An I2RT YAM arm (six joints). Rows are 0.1 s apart.
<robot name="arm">
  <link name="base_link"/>
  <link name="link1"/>
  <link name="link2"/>
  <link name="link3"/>
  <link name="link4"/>
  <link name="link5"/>
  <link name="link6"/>
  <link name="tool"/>
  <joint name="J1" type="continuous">
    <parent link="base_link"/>
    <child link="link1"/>
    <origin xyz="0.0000 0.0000 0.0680" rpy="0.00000 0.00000 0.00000"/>
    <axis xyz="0 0 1"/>
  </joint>
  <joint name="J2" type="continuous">
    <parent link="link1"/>
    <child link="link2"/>
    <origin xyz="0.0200 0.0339 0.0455" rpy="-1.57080 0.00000 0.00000"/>
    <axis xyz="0 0 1"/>
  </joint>
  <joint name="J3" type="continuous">
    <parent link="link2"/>
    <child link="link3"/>
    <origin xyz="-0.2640 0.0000 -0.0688" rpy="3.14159 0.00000 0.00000"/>
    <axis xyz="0 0 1"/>
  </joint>
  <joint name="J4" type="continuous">
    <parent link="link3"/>
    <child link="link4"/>
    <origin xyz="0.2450 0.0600 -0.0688" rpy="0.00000 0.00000 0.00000"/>
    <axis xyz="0 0 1"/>
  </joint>
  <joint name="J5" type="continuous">
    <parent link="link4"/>
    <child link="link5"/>
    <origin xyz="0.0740 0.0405 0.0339" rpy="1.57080 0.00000 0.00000"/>
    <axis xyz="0 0 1"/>
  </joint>
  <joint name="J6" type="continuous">
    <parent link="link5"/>
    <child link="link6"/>
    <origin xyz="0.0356 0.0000 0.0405" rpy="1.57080 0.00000 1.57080"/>
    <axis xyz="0 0 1"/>
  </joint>
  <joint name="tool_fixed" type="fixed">
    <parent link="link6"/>
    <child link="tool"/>
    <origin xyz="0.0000 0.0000 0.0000" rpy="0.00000 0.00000 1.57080"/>
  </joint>
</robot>
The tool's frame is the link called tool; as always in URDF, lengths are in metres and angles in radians. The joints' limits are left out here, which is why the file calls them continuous.
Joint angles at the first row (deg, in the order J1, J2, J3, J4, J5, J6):
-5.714, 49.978, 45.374, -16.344, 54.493, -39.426
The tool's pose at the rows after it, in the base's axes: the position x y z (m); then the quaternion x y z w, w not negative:
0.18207 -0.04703 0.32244 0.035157 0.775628 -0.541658 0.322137
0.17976 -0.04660 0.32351 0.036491 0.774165 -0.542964 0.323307
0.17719 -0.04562 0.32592 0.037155 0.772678 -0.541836 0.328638
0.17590 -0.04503 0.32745 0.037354 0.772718 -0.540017 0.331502
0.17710 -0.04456 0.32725 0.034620 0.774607 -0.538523 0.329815
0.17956 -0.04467 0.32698 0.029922 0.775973 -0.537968 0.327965
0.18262 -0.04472 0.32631 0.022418 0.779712 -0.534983 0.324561
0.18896 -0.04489 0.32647 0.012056 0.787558 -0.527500 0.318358
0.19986 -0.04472 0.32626 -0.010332 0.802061 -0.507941 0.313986
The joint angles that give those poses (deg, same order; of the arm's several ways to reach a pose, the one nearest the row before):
-5.625, 49.476, 45.244, -16.480, 54.439, -39.567
-5.536, 48.879, 45.178, -16.670, 54.664, -39.677
-5.318, 48.179, 45.343, -17.006, 54.558, -39.627
-5.186, 47.876, 45.594, -17.500, 54.405, -39.387
-5.010, 48.238, 45.848, -17.928, 54.339, -39.212
-5.009, 48.853, 46.062, -17.762, 54.060, -39.537
-5.010, 49.687, 46.477, -18.158, 53.463, -39.659
-5.010, 51.557, 47.841, -19.548, 52.435, -39.193
-5.019, 54.555, 50.049, -21.694, 49.484, -38.507

